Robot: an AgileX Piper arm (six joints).
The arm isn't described. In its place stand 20 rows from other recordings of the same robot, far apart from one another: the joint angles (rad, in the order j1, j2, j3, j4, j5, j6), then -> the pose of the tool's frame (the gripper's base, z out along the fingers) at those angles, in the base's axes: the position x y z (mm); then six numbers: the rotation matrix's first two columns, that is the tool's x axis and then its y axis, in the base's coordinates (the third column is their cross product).
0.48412, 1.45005, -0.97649, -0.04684, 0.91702, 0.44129 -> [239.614 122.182 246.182 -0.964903 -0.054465 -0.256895 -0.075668 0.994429 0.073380]
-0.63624, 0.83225, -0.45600, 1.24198, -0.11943, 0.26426 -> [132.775 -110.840 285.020 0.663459 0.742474 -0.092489 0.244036 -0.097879 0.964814]
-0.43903, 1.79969, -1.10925, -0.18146, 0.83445, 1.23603 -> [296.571 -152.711 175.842 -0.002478 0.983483 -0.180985 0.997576 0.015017 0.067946]
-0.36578, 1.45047, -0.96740, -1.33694, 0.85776, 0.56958 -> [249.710 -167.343 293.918 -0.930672 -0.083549 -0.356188 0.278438 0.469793 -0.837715]
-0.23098, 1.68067, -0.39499, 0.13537, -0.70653, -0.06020 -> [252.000 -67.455 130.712 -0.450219 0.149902 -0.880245 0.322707 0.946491 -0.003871]
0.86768, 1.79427, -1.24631, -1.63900, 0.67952, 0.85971 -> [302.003 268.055 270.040 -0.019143 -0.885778 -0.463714 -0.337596 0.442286 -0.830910]
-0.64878, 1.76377, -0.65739, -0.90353, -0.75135, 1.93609 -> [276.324 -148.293 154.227 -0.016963 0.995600 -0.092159 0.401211 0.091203 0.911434]
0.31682, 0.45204, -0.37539, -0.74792, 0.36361, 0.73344 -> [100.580 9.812 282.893 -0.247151 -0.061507 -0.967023 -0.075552 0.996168 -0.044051]
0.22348, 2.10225, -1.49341, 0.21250, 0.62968, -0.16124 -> [428.920 109.074 158.927 -0.889278 -0.190509 -0.415801 -0.260302 0.958335 0.117627]
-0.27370, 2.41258, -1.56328, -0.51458, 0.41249, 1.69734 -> [448.902 -144.676 44.559 0.026386 0.948622 -0.315309 0.935350 0.087871 0.342636]
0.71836, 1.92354, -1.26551, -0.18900, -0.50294, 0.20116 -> [331.149 300.426 250.854 -0.082100 -0.025340 -0.996302 -0.720995 0.691677 0.041821]
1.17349, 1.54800, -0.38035, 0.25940, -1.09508, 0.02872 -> [119.061 230.107 195.415 -0.120468 0.088113 -0.988799 -0.800573 0.580351 0.149251]
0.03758, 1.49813, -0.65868, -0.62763, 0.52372, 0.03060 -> [249.317 -17.370 171.439 -0.837197 -0.515335 -0.183115 -0.405945 0.809921 -0.423364]
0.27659, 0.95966, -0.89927, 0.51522, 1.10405, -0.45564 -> [145.375 82.891 335.550 -0.706316 -0.391576 -0.589734 -0.624892 0.736314 0.259521]
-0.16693, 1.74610, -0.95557, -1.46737, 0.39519, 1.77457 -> [343.741 -93.257 191.854 -0.502677 0.375621 -0.778604 0.617340 0.786463 -0.019151]
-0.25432, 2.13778, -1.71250, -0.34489, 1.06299, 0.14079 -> [423.943 -137.981 192.770 -0.958344 0.217386 -0.185256 0.265348 0.917628 -0.295887]
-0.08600, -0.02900, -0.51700, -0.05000, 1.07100, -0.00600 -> [-12.213 -2.954 281.012 -0.425472 0.006626 -0.904947 0.112701 0.992577 -0.045720]
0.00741, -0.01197, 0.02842, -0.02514, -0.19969, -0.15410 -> [53.412 0.850 222.195 0.265009 -0.175829 -0.948079 0.035466 0.984346 -0.172642]
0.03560, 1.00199, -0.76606, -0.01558, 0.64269, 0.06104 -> [195.532 6.114 301.595 -0.711429 0.023240 -0.702374 0.005514 0.999607 0.027490]
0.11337, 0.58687, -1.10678, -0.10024, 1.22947, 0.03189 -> [53.954 -2.494 419.950 -0.577859 -0.067562 -0.813335 -0.037429 0.997713 -0.056285]
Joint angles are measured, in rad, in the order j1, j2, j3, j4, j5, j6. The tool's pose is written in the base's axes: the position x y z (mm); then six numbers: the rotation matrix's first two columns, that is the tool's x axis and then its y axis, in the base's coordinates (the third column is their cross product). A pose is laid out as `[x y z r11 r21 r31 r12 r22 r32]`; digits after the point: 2 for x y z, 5 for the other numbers.
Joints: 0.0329, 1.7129, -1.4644, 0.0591, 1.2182, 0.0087
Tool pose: [346.22 16.44 289.32 -0.98197 -0.00322 -0.18903 -0.01481 0.99809 0.05995]
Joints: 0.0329, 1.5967, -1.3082, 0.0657, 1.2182, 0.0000
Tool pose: [309.40 15.79 285.93 -0.98864 -0.00985 -0.14999 -0.01970 0.99773 0.06433]
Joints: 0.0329, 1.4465, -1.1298, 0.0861, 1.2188, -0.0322
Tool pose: [263.29 16.02 282.37 -0.99171 -0.03508 -0.12358 -0.04517 0.99579 0.07980]
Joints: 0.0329, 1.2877, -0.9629, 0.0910, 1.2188, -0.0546
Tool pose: [217.17 14.91 277.23 -0.99152 -0.05571 -0.11742 -0.06559 0.99447 0.08204]
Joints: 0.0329, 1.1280, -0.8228, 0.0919, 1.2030, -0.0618
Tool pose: [176.77 13.61 272.31 -0.98634 -0.06104 -0.15301 -0.07398 0.99402 0.08030]
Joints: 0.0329, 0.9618, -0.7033, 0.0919, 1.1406, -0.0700
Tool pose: [143.98 12.33 268.02 -0.96354 -0.06320 -0.25999 -0.08472 0.99377 0.07242]
